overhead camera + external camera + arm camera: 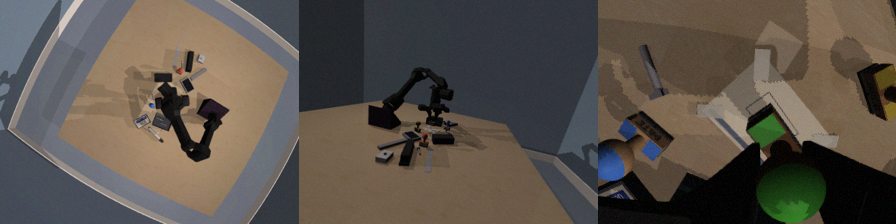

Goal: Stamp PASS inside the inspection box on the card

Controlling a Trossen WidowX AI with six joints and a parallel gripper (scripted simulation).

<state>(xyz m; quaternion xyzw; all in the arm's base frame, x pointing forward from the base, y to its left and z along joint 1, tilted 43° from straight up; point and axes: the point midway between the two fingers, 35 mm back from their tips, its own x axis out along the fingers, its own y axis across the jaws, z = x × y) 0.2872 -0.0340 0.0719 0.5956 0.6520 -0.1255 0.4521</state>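
The white card lies 60 mm below my gripper tip and 10 mm to the left of it. The rest, counted from my gripper tip: yellow-knobbed stamp (70 mm behind, 60 mm to the right, 40 mm below); then blue-knobbed stamp (100 mm ahead, 60 mm to the left, 40 mm below); then green stamp (right at my gripper tip).
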